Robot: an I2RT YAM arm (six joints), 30 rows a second.
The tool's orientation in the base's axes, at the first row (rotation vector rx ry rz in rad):
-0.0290, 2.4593, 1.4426
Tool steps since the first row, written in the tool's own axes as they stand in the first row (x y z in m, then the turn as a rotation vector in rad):
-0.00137, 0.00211, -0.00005, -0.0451, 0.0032, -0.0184
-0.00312, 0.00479, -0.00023, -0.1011, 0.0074, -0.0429
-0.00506, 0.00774, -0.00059, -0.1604, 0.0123, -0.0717
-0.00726, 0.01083, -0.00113, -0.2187, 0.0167, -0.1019
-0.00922, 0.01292, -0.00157, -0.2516, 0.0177, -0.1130
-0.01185, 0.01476, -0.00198, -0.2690, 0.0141, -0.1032
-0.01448, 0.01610, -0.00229, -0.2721, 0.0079, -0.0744
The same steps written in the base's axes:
0.00096, 0.00083, 0.00217, 0.0383, -0.0199, 0.0227
0.00216, 0.00179, 0.00499, 0.0855, -0.0460, 0.0519
0.00345, 0.00271, 0.00816, 0.1347, -0.0758, 0.0844
0.00493, 0.00350, 0.01160, 0.1827, -0.1070, 0.1170
0.00637, 0.00392, 0.01409, 0.2114, -0.1202, 0.1313
0.00849, 0.00415, 0.01652, 0.2310, -0.1158, 0.1283
0.01072, 0.00422, 0.01848, 0.2418, -0.0946, 0.1106

